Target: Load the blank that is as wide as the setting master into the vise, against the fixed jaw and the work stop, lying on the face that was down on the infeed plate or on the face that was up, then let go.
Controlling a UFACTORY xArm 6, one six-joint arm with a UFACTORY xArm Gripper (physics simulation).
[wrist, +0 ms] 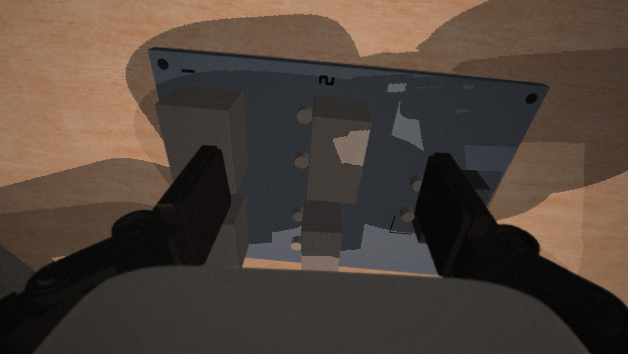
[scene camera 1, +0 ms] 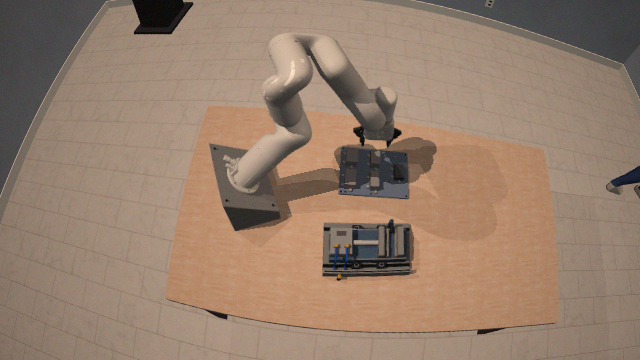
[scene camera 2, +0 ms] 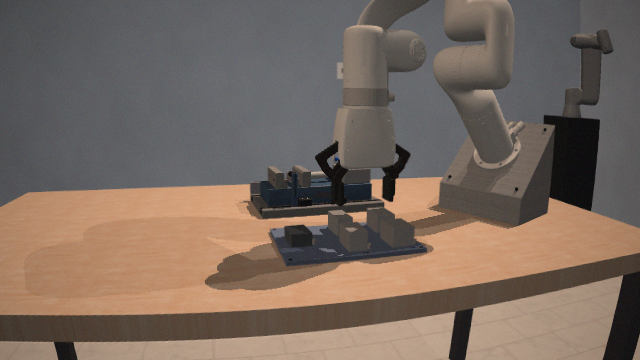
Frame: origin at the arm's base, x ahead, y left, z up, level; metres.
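Seen in the pictures: gripper, between the fingertips: (wrist: 323,178) (scene camera 1: 375,143) (scene camera 2: 363,202); arm's base, origin of its link: (scene camera 1: 242,177) (scene camera 2: 497,152).
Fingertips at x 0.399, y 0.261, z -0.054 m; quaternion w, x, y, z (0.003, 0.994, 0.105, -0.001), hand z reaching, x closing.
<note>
Pixels of each thing's middle, then the offset from my fingertips to it. "spot": a spot on its surface instead.
- infeed plate, middle of its body: (wrist: 332,185) (scene camera 2: 344,240) (scene camera 1: 374,172) 0.021 m ahead, 0.066 m right, 0.090 m down
- dark block, middle of its body: (wrist: 446,207) (scene camera 2: 297,235) (scene camera 1: 398,172) 0.109 m ahead, 0.053 m right, 0.073 m down
- vise, middle of its body: (scene camera 2: 314,185) (scene camera 1: 369,246) 0.049 m ahead, 0.364 m right, 0.044 m down
- dark upright post, a spot on its surface: (scene camera 2: 294,189) spot: 0.104 m ahead, 0.271 m right, 0.033 m down
The infeed plate (scene camera 1: 363,172) (scene camera 2: 325,254) (wrist: 275,150) carries several pale grey blanks. In the middle column stand a longer one (scene camera 1: 375,159) (scene camera 2: 354,237) (wrist: 337,160) and a shorter one (scene camera 1: 374,179) (scene camera 2: 340,223) (wrist: 321,242). Bulkier blanks (scene camera 1: 352,158) (scene camera 2: 397,233) (wrist: 192,120) stand toward the robot base. The dark block (scene camera 1: 398,172) (scene camera 2: 298,236), apparently the setting master, is mostly hidden by a finger in the wrist view. My gripper (scene camera 1: 375,144) (scene camera 2: 364,201) (wrist: 323,178) is open and empty, above the plate. The vise (scene camera 1: 341,239) (scene camera 2: 317,195) has no blank visible between its jaws.
The vise's two upright jaws stand at its end away from the robot base (scene camera 1: 260,200) (scene camera 2: 480,200). A dark upright post (scene camera 1: 391,226) (scene camera 2: 294,189) rises beside them. Blue rods with yellow ends (scene camera 1: 347,256) lie at the vise's other end. Small round pins stand beside the blanks.
</note>
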